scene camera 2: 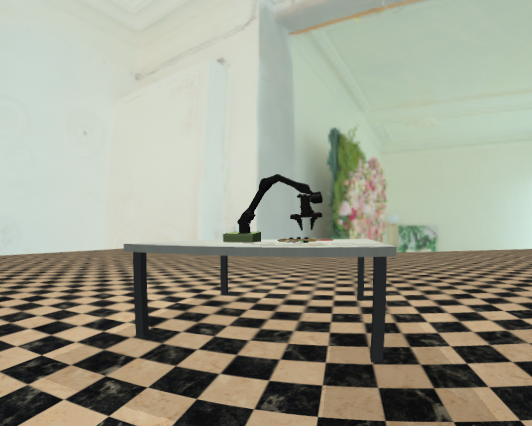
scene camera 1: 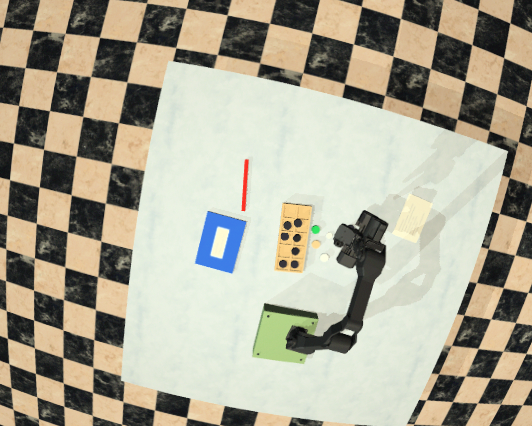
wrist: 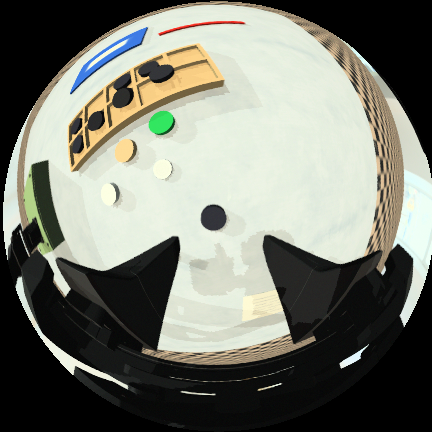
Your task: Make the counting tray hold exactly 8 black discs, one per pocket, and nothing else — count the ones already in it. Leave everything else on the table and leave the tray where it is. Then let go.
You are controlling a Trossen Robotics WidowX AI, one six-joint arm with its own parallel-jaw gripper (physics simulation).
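The tan counting tray (scene camera 1: 304,203) (wrist: 214,64) has two columns of pockets and holds several black discs. Both pockets at its far end are bare, and so is one in the left column beside a single disc (scene camera 1: 295,251) (wrist: 96,121). Two discs (scene camera 1: 298,223) (wrist: 161,73) near the bare end look close together; how flat they sit is unclear. A loose black disc (wrist: 213,217) lies on the table; the arm hides it in the overhead view. My gripper (scene camera 1: 348,245) (scene camera 2: 307,229) (wrist: 221,241) is open and empty, above the table right of the tray, with that disc just ahead of its fingertips in the wrist view.
A green disc (scene camera 1: 316,229) (wrist: 161,122), a tan disc (scene camera 1: 316,244) (wrist: 125,150) and white discs (scene camera 1: 324,257) (wrist: 163,169) lie between tray and gripper. A blue panel (scene camera 1: 202,250) (wrist: 80,77), red bar (scene camera 1: 245,185) (wrist: 202,25) and cream sheet (scene camera 1: 413,218) (wrist: 260,305) lie around.
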